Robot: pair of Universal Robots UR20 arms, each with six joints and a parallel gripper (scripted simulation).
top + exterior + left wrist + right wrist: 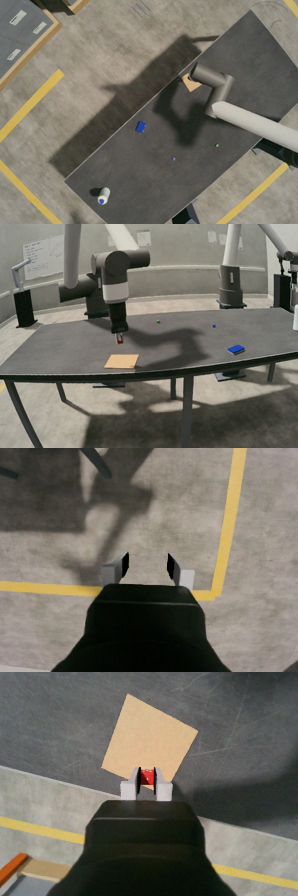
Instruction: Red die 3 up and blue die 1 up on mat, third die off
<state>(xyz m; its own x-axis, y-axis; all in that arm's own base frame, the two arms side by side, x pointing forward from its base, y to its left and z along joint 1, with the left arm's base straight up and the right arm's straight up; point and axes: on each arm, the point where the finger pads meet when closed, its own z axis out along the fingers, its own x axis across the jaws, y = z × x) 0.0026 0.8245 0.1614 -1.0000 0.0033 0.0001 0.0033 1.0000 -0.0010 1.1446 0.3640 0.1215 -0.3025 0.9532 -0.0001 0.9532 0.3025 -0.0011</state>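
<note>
The tan mat lies 2 cm behind my right hand, 1 cm to the right of it and 12 cm below it. Round my right hand: blue die: 45 cm behind, 53 cm to the left, 11 cm below; green die: 59 cm behind, 16 cm to the left, 11 cm below; red die: 1 cm below.
</note>
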